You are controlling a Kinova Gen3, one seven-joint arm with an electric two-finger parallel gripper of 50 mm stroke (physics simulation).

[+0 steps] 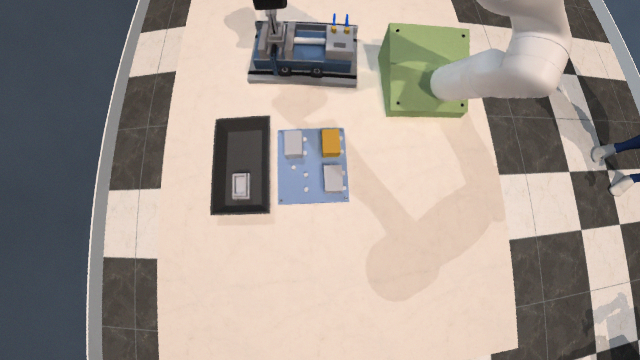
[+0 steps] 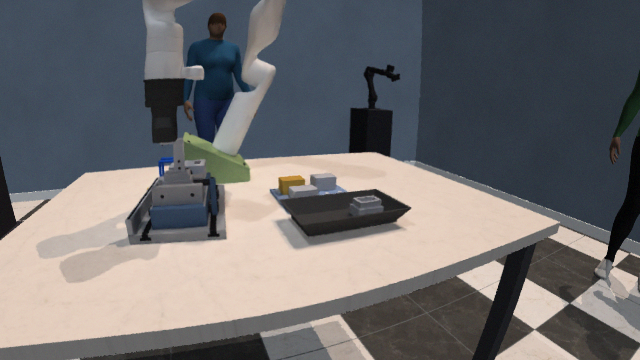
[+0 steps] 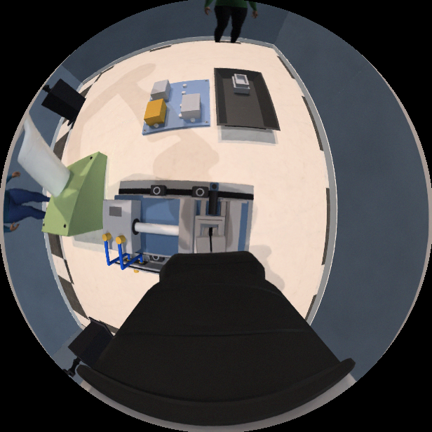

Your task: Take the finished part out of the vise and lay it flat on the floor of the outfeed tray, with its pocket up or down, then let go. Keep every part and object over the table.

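Frame: origin at the arm's base, x ahead, y left, z up, level; metres.
Where they show: gripper, fingertip midpoint: (image 1: pixel 274 30) (image 2: pixel 179 171); arm's base, origin of the base link: (image 1: pixel 446 83) (image 2: pixel 223 150).
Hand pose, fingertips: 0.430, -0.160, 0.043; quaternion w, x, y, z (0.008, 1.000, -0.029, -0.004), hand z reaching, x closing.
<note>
Each offset is from my fingertips to the top centre of the thing, as dx, dy, dz. "spot": to the spot under its first point.
The finished part {-0.004, -0.006, +0.000} (image 1: pixel 279 37) (image 3: pixel 210 219), a light grey block with a pocket on top, sits in the vise {-0.070, +0.003, -0.016} (image 1: pixel 310 64) (image 2: pixel 179 216) (image 3: pixel 160 205) near the jaw end. My gripper (image 1: pixel 273 33) (image 2: pixel 178 168) (image 3: pixel 210 235) points down over the part. Its fingers are shut together with nothing between them, and their tips are at or just over the part's top; whether they touch it I cannot tell. They cover some of the part. The black outfeed tray (image 1: pixel 245 150) (image 2: pixel 320 220) (image 3: pixel 245 112) holds another grey pocketed part {+0.110, +0.369, -0.068} (image 1: pixel 241 185) (image 2: pixel 366 205) (image 3: pixel 240 83) toward one end.
A blue board (image 1: pixel 295 192) (image 3: pixel 200 86) beside the tray bears an orange block {-0.111, +0.284, -0.071} (image 1: pixel 330 142) (image 2: pixel 291 184) (image 3: pixel 155 111) and two grey blocks. Blue tubes {spot: -0.155, -0.025, -0.005} (image 1: pixel 334 20) (image 3: pixel 107 252) stand up at the vise's far end. The green arm base (image 1: pixel 415 50) (image 2: pixel 215 162) (image 3: pixel 82 200) stands beyond that end.
</note>
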